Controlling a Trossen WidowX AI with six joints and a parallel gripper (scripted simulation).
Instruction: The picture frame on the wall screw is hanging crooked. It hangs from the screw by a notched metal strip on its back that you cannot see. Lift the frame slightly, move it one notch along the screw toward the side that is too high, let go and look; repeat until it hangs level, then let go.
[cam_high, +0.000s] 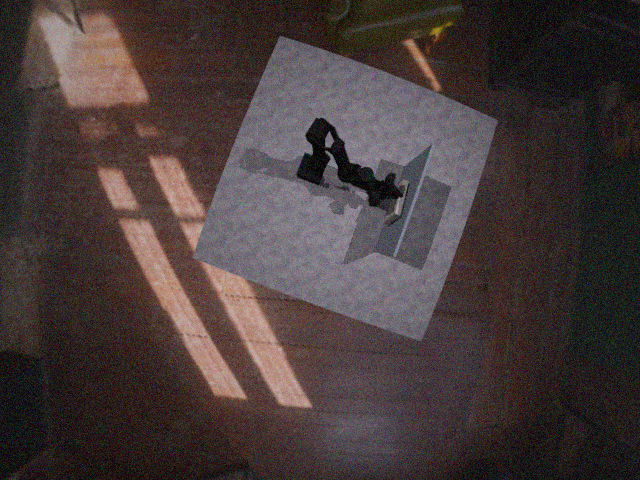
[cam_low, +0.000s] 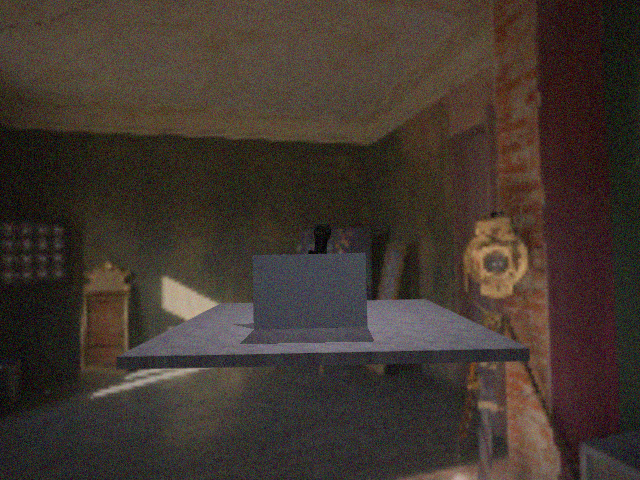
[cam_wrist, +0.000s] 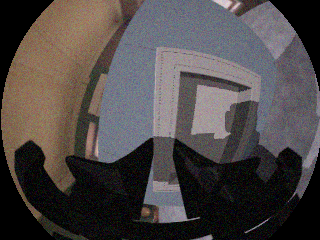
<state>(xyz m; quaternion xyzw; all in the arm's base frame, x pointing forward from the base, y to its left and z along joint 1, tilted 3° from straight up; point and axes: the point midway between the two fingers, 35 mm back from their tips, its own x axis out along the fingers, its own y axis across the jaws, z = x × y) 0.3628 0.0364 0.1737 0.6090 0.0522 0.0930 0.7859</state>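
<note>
The picture frame lies 50 mm below my gripper tip, 20 mm to the right of it and 10 mm ahead of it. From my gripper tip the other things lie so: wall panel: 60 mm below, 20 mm ahead, 10 mm to the right.
</note>
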